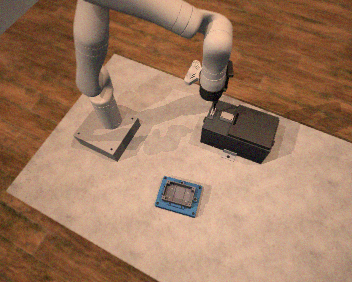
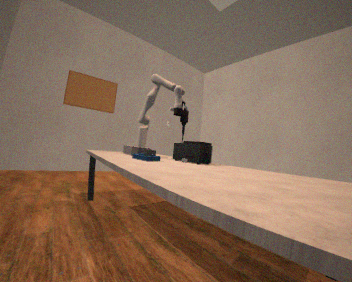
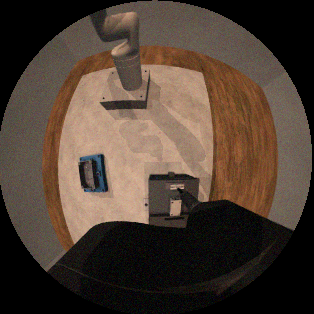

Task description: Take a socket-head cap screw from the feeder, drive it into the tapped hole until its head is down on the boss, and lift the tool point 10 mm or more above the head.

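The black screw feeder [image 1: 255,126] [image 2: 192,152] [image 3: 161,192] stands on the table, with a small light pick-up plate [image 3: 176,186] on its top. My screwdriver [image 1: 214,106] [image 2: 183,140] [image 3: 179,189] points down, its tip at or just above that plate. The tip is too small to tell whether it touches or carries a screw. The grey housing [image 1: 179,194] [image 3: 88,175] lies on the blue fixture plate [image 1: 161,202] [image 2: 146,157] [image 3: 102,173], well away from the tool. The tapped hole and any screw in it cannot be made out.
A light rectangular plate [image 1: 227,116] [image 3: 175,206] lies on the feeder's top beside the tool tip. A small bracket [image 1: 228,156] sticks out at the feeder's foot. The arm's grey base block [image 1: 102,142] [image 3: 125,105] stands on the table [image 1: 250,215] [image 2: 225,185].
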